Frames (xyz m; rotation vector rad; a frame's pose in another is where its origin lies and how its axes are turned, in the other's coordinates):
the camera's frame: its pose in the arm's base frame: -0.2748 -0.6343 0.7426 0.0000 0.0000 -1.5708
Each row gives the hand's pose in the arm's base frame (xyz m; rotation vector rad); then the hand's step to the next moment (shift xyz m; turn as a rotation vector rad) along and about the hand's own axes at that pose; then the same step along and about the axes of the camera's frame.
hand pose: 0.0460 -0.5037 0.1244 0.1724 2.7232 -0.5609
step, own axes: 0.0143 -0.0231 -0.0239 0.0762 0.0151 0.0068
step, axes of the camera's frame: 0.0108 -0.0252 0.0236 -0.0146 -0.0659 -0.0391
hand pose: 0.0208 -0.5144 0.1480 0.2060 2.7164 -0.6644
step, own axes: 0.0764 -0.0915 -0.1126 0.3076 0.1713 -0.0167
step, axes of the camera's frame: 0.0230 -0.1234 0.1055 -0.1771 -0.2547 -0.1674
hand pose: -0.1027 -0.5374 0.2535 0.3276 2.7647 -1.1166
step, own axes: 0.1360 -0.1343 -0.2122 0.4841 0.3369 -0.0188
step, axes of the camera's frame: -0.0742 -0.1759 0.2124 -0.3206 -0.3834 -0.3137
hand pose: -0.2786 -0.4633 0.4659 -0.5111 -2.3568 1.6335
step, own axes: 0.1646 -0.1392 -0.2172 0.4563 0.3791 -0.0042
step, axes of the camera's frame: -0.2087 -0.0895 0.2052 -0.3102 -0.3571 -0.3580
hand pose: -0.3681 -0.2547 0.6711 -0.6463 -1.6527 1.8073
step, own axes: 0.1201 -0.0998 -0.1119 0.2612 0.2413 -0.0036
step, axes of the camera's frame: -0.1684 0.0050 0.0922 -0.1773 -0.2061 -0.2292
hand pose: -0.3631 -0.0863 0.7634 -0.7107 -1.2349 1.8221
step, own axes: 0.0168 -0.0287 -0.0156 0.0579 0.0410 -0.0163
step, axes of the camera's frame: -0.0275 0.0125 0.0208 -0.0492 -0.0295 -0.0448
